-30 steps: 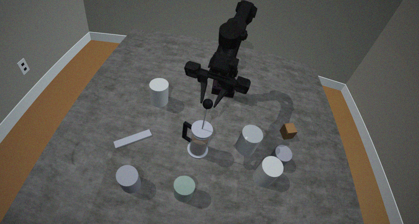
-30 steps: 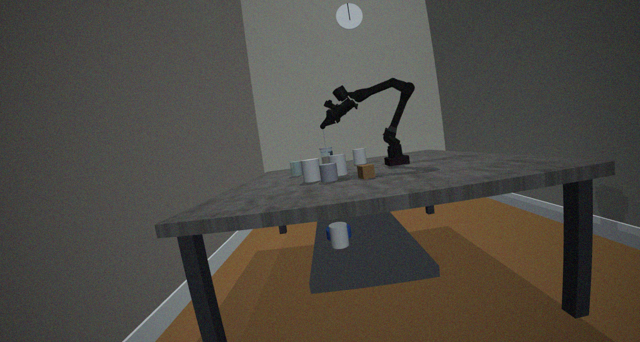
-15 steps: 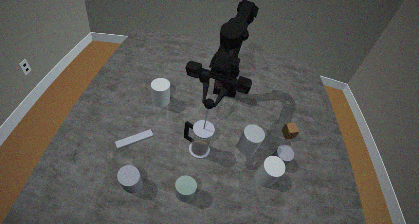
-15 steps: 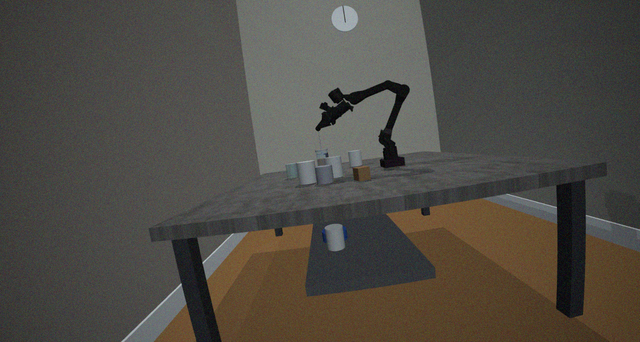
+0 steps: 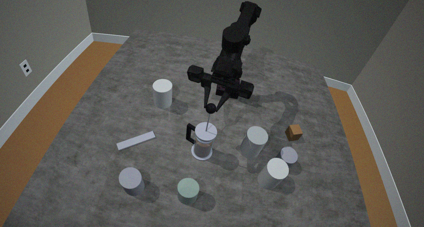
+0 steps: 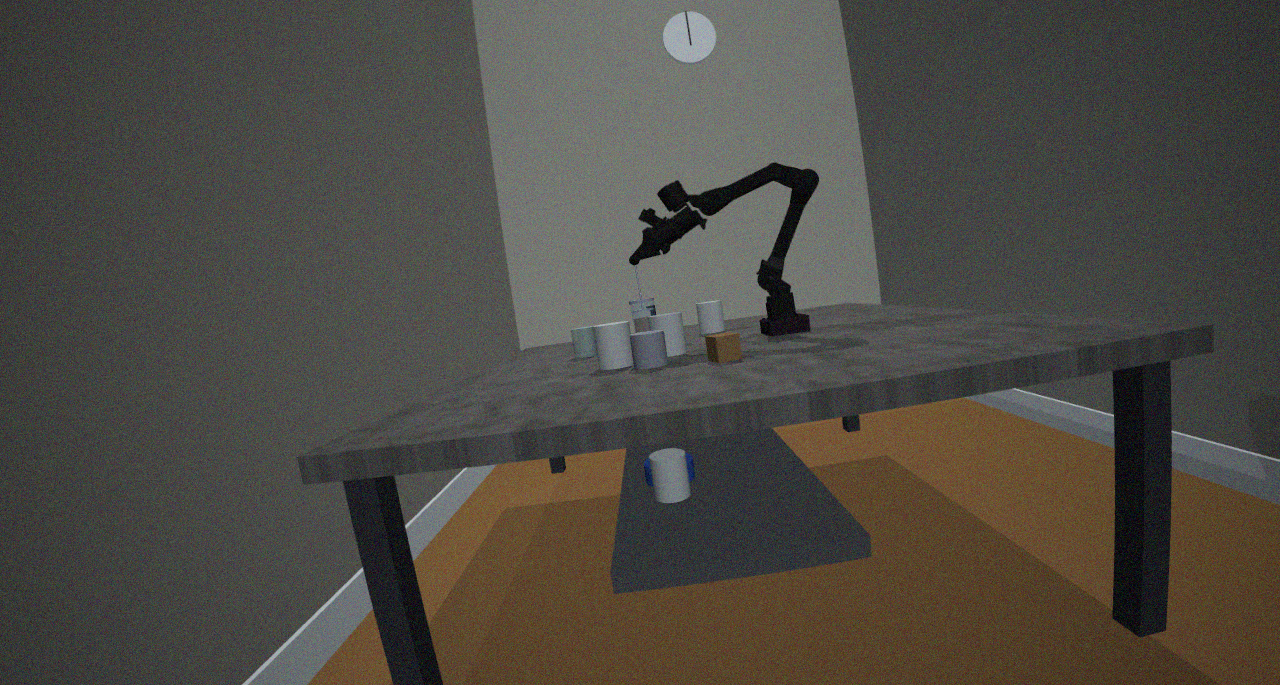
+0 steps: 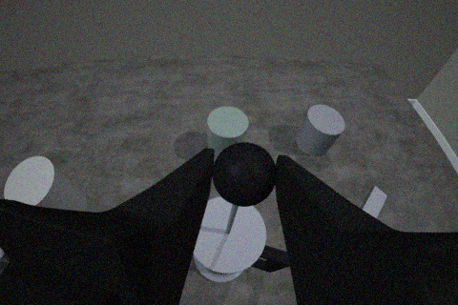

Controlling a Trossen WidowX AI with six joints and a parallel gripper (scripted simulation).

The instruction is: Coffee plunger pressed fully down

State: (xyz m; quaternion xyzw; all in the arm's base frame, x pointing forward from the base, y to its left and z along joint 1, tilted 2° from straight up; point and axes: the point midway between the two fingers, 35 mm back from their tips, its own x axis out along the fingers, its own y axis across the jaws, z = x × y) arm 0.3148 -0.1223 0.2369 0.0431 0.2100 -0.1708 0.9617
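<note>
The glass coffee press is 12 cm below my gripper tip, 2 cm behind it and 1 cm to the right of it. The rest, counted from my gripper tip: brown cube: 40 cm to the left, 22 cm below, 9 cm behind.
</note>
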